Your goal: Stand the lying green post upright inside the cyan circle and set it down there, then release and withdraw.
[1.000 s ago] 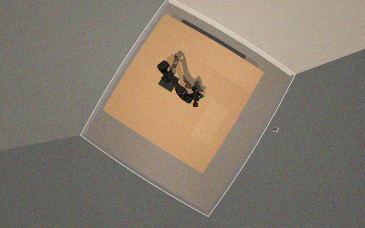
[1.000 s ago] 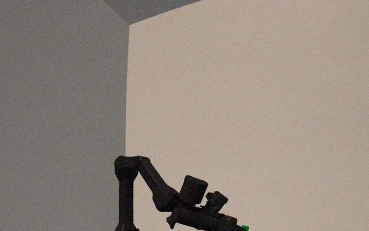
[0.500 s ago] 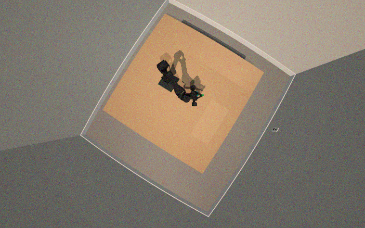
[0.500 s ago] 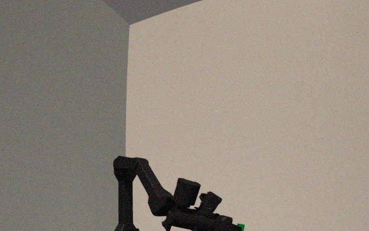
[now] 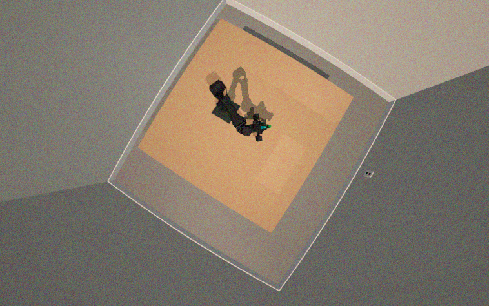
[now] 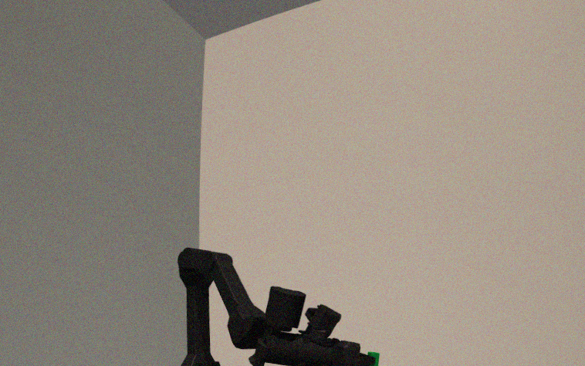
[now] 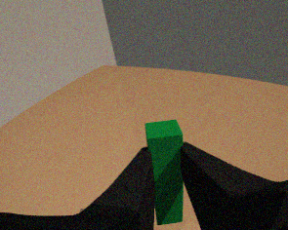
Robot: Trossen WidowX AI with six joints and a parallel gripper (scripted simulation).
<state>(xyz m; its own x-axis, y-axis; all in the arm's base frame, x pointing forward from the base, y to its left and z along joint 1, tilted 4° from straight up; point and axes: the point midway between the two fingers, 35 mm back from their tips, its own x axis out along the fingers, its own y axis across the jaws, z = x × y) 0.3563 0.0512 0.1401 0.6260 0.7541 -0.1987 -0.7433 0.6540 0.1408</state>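
Right now my gripper tip is 160 mm above the cyan circle and 50 mm past it. Also, from my gripper tip: green post 20 mm below.
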